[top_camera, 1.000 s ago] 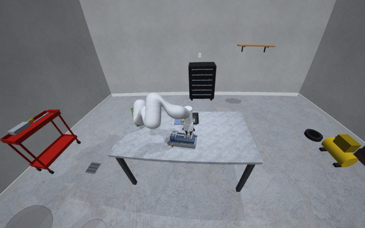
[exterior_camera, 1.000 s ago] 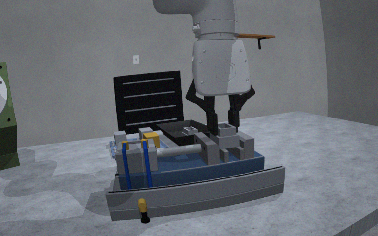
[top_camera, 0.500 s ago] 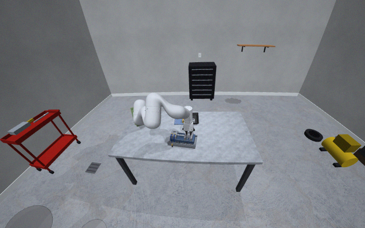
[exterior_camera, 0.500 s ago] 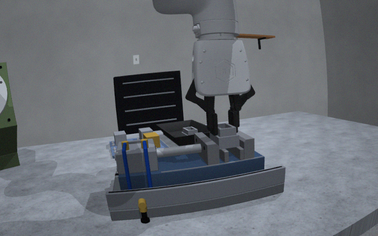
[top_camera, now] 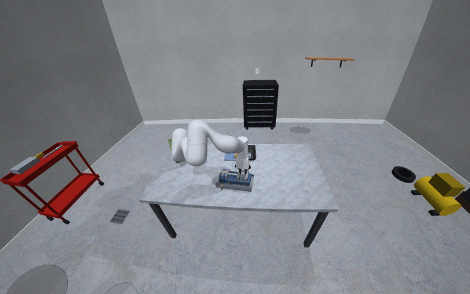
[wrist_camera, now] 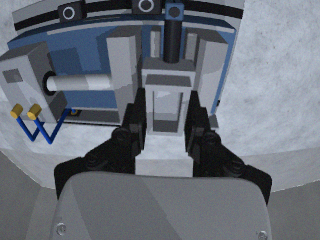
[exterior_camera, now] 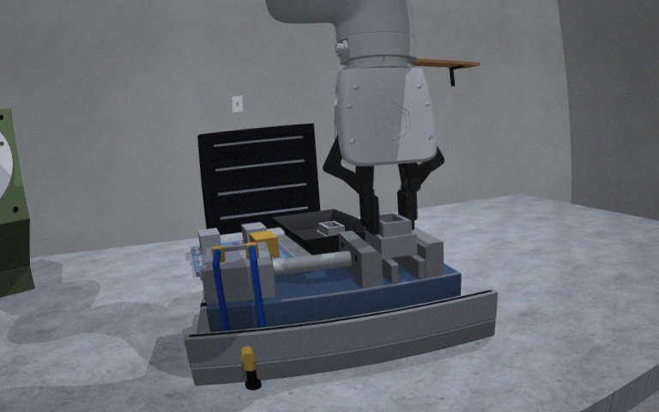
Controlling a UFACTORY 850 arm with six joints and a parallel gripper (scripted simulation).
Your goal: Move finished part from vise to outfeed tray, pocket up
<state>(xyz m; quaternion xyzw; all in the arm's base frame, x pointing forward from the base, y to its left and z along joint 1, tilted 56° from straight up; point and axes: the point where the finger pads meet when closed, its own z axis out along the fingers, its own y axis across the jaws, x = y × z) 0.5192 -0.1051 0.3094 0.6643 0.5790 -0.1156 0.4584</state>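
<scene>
Now: hand 6 cm past the vise, 2 cm to the right of it and 8 cm above it. Also, from my hand: yellow block (1 cm behind, 34 cm to the left, 10 cm below).
</scene>
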